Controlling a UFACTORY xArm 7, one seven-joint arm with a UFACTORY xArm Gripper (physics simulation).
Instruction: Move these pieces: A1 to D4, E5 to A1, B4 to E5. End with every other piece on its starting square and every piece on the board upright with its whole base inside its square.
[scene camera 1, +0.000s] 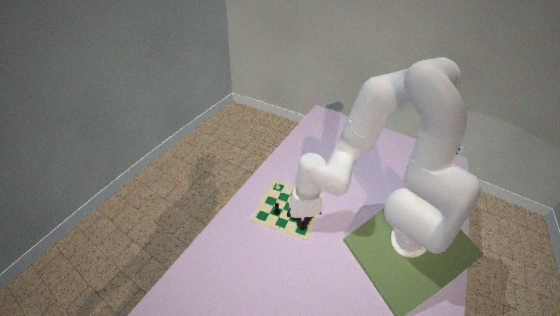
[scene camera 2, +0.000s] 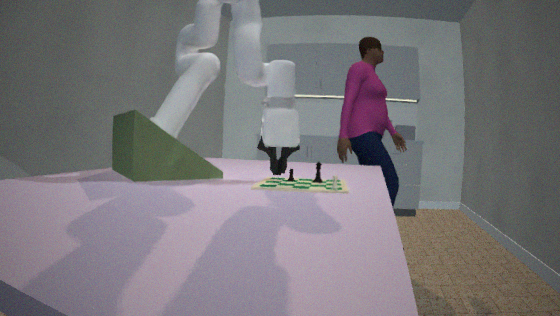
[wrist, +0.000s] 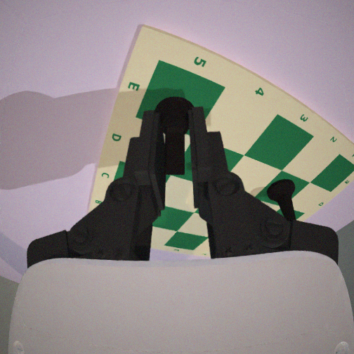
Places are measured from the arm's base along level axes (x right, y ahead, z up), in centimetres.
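Where they show: gripper, fingertip midpoint: (scene camera 1: 302, 225) (scene camera 2: 278, 172); arm's base, origin of the base link: (scene camera 1: 410, 238) (scene camera 2: 159, 137).
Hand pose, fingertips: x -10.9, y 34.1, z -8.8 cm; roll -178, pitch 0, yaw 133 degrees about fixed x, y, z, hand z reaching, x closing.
Things, the pixels of their top centre, and the offset from my fingertips. "*": a spot on its surface instead. Level surfaces: height alone.
- cream board, surface spot: (scene camera 1: 256, 218) * dx -6.8, dy +15.4, dz -1.6 cm
- white piece, middle of its top: (scene camera 2: 335, 174) (scene camera 1: 278, 182) dx +10.1, dy +18.3, dz +1.5 cm
- tall black piece, middle of its top: (scene camera 2: 318, 161) (scene camera 1: 277, 203) dx +0.1, dy +11.3, dz +3.7 cm
- short black piece, middle of its top: (scene camera 2: 291, 168) dx +1.7, dy +4.4, dz +1.5 cm
- lilac table, its level: dz -2.2 cm
My gripper (scene camera 1: 302, 223) (scene camera 2: 278, 171) (wrist: 175, 130) is shut on a black piece with a broad head, held upright a little above the E5 corner of the green and cream board (scene camera 1: 256, 218) (wrist: 150, 45). Its base is hidden by the head and fingers in the wrist view. A white piece (scene camera 1: 278, 186) (scene camera 2: 335, 183) stands upright on A1. A tall black piece (scene camera 1: 277, 209) (scene camera 2: 318, 172) (wrist: 281, 189) stands upright, apparently on D2. A short black piece (scene camera 2: 291, 175) stands upright on the board near the gripper, apparently on D4; the gripper hides it in the wrist view.
The board lies on a lilac table (scene camera 1: 225, 265) (scene camera 2: 240, 255). A green wedge (scene camera 1: 425, 280) (scene camera 2: 165, 155) carries the white arm's base beside the board. The table's edge runs along the board's far side from the base. A person in a pink top (scene camera 2: 367, 100) stands beyond the table.
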